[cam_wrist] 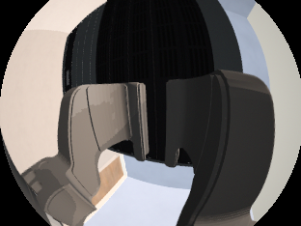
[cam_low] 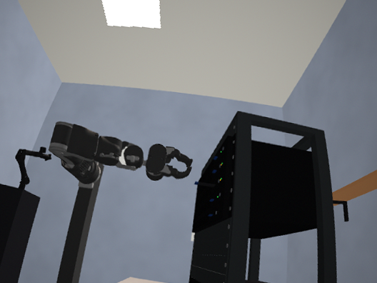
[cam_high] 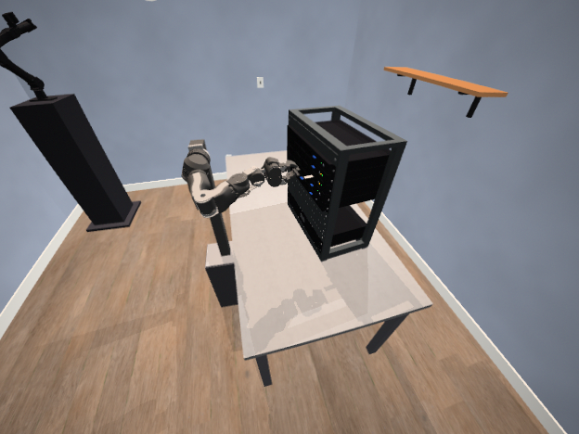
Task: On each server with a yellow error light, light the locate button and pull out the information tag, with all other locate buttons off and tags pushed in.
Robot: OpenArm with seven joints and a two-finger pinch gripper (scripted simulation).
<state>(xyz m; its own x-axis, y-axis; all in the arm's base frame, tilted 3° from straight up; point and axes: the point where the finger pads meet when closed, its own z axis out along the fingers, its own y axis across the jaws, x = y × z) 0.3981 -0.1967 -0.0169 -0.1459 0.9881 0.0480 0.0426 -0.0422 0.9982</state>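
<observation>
My hand is 9 cm short of the locate button and 4 cm to the left of it. Also, from my hand: information tag (12 cm ahead, 2 cm to the left).
</observation>
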